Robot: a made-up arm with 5 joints. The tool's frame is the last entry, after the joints. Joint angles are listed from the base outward.
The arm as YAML. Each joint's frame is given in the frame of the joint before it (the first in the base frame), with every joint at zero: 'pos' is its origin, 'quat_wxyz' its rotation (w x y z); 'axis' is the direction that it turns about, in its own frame. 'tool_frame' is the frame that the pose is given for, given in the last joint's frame.
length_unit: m
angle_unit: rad
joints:
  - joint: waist
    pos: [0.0, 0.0, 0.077]
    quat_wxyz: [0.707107, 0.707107, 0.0, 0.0]
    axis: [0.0, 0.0, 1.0]
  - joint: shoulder
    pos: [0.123, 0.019, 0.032]
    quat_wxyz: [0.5, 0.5, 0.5, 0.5]
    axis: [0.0, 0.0, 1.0]
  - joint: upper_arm
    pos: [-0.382, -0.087, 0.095]
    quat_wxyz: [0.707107, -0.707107, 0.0, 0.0]
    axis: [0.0, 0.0, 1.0]
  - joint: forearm
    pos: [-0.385, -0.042, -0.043]
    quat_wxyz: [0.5, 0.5, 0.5, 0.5]
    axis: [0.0, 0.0, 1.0]
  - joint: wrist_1
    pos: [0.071, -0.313, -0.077]
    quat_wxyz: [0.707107, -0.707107, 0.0, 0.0]
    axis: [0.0, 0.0, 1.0]
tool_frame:
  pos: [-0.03, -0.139, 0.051]
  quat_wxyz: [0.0, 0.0, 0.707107, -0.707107]
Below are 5 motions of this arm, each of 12 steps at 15 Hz.
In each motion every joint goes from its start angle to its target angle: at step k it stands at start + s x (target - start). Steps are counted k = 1, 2, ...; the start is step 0. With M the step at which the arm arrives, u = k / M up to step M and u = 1 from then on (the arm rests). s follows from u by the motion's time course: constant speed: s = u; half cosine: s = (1 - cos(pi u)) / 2; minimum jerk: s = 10 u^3 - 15 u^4 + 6 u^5.
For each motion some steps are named. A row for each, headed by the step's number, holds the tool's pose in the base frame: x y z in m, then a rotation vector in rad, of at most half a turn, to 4 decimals.
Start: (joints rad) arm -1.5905 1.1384 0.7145 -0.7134 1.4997
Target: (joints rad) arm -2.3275 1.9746 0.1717 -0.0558 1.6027
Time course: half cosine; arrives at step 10
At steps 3, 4, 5, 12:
3: 0.1960 0.7889 -0.4316 -0.9585 0.0341 -1.3490
4: 0.2385 0.7872 -0.4216 -0.9426 0.1456 -1.3897
5: 0.2911 0.7673 -0.4239 -0.9294 0.2503 -1.4536
12: 0.4263 0.5804 -0.5193 -0.9591 0.4109 -1.7629

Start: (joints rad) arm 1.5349 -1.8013 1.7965 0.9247 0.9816
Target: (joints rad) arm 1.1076 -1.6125 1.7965 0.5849 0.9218
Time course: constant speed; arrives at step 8
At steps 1, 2, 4, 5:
1: 0.0837 -0.6167 0.6999 2.2642 0.4790 -1.4905
2: 0.1440 -0.6159 0.6894 2.1997 0.5752 -1.5263
4: 0.2611 -0.6095 0.6542 2.0700 0.7702 -1.5922
5: 0.3169 -0.6039 0.6298 2.0047 0.8688 -1.6222

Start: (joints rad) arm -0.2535 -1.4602 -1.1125 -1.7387 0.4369
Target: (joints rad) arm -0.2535 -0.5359 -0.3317 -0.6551 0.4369
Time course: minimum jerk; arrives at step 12
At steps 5, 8, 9, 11, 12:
5: 0.0120 -0.6438 -0.5205 -1.9407 -0.2095 -1.0225
8: 0.0162 -0.2532 -0.7450 -1.1742 -0.0268 -0.6462
9: 0.0161 -0.1533 -0.7609 -0.9965 -0.0219 -0.5560
11: 0.0159 -0.0635 -0.7643 -0.8359 -0.0299 -0.4735
12: 0.0159 -0.0590 -0.7643 -0.8277 -0.0306 -0.4693

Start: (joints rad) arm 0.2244 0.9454 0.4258 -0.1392 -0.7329
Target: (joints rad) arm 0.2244 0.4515 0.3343 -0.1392 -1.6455
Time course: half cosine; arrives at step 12
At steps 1, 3, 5, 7, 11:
1: 0.4914 0.7412 0.1135 0.9887 0.1510 0.1556
3: 0.5143 0.7427 0.0588 0.9175 0.2686 0.1964
5: 0.5512 0.7384 -0.0402 0.7943 0.4778 0.2476
7: 0.5880 0.7200 -0.1603 0.6554 0.7264 0.2769
11: 0.6246 0.6669 -0.3294 0.4788 1.0746 0.2669

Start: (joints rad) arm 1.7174 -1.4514 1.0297 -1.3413 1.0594
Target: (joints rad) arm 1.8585 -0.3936 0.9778 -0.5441 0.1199
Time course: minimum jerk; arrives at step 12
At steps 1, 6, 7, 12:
1: 0.2832 -0.3361 0.7909 0.3919 1.9803 0.5154
6: 0.3917 -0.1239 0.7714 0.0885 2.6180 0.6145
7: 0.3990 -0.0437 0.7692 -0.0229 2.8122 0.5897
12: 0.3682 0.1483 0.7651 0.2500 -2.9826 -0.3795

